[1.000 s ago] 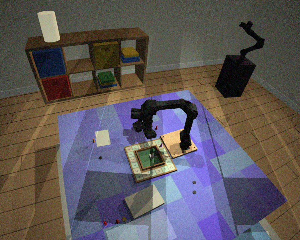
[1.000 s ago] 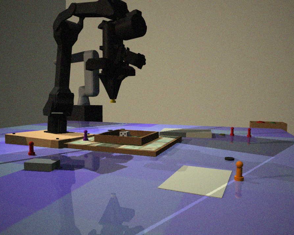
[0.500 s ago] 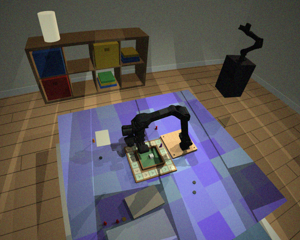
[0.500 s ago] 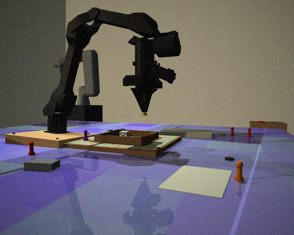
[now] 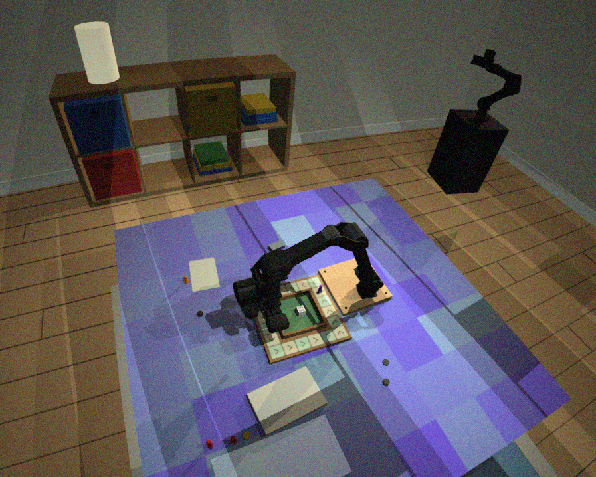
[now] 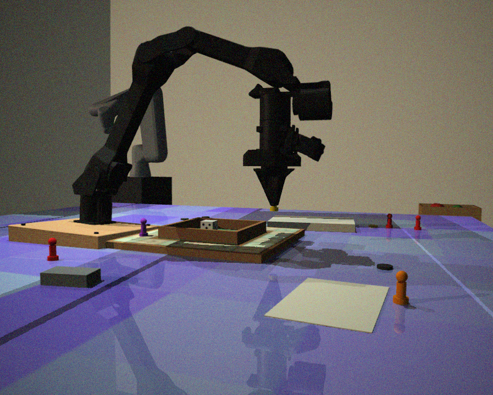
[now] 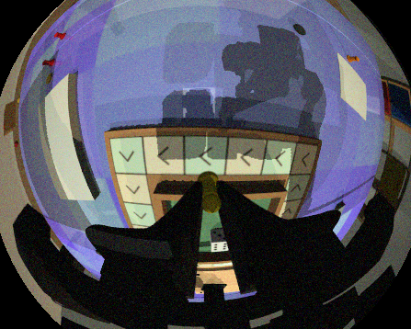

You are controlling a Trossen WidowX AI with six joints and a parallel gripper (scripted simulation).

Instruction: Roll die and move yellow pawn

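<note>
Right now my gripper tip is 12 cm past the white die, 4 cm to the left of it and 4 cm above it. The rest, counted from my gripper tip: yellow pawn: 1 cm above; green-floored tray: 11 cm behind, 6 cm below, 4 cm to the right; purple pawn: 21 cm behind, 12 cm to the right, 4 cm below.
</note>
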